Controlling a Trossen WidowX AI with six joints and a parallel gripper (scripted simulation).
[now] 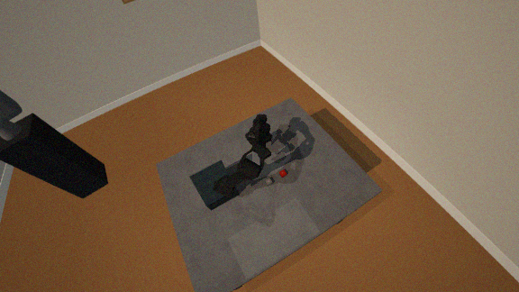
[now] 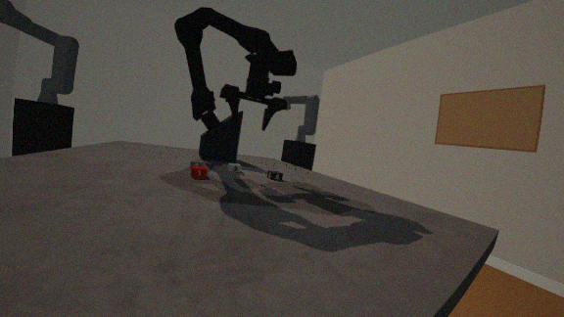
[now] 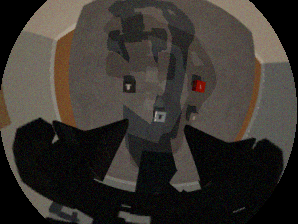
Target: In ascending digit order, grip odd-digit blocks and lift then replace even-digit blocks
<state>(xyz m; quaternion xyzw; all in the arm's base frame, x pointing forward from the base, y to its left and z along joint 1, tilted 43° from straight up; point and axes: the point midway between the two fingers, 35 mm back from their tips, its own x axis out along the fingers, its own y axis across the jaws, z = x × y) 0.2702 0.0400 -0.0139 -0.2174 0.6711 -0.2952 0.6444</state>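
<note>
My gripper tip is 60 mm short of the red block, 130 mm to the left of it and 120 mm above it. The rest, counted from my gripper tip: light grey block (40 mm behind, 20 mm to the right, 120 mm below); then dark block (50 mm ahead, 70 mm to the left, 120 mm below).
</note>
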